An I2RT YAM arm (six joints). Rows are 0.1 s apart.
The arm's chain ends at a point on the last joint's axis. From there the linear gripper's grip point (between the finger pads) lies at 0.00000 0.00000 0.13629 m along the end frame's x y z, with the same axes.
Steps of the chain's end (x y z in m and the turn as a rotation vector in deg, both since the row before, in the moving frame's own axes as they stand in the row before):
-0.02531 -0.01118 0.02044 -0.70 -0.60 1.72
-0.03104 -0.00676 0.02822 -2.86 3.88 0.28
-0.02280 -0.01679 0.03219 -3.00 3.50 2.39
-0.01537 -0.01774 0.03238 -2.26 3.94 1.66
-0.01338 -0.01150 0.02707 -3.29 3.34 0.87
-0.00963 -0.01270 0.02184 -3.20 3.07 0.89
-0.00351 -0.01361 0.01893 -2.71 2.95 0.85
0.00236 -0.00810 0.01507 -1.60 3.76 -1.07
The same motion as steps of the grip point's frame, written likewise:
-0.02676 -0.00954 0.02042 -0.70 -0.60 1.72
-0.02184 0.00006 0.02774 -2.86 3.88 0.28
-0.01463 -0.00949 0.03175 -3.00 3.50 2.39
-0.00609 -0.01223 0.03195 -2.26 3.94 1.66
-0.00550 -0.00362 0.02661 -3.29 3.34 0.87
-0.00239 -0.00504 0.02143 -3.20 3.07 0.89
0.00345 -0.00712 0.01860 -2.71 2.95 0.85
0.01133 -0.00438 0.01472 -1.60 3.76 -1.07

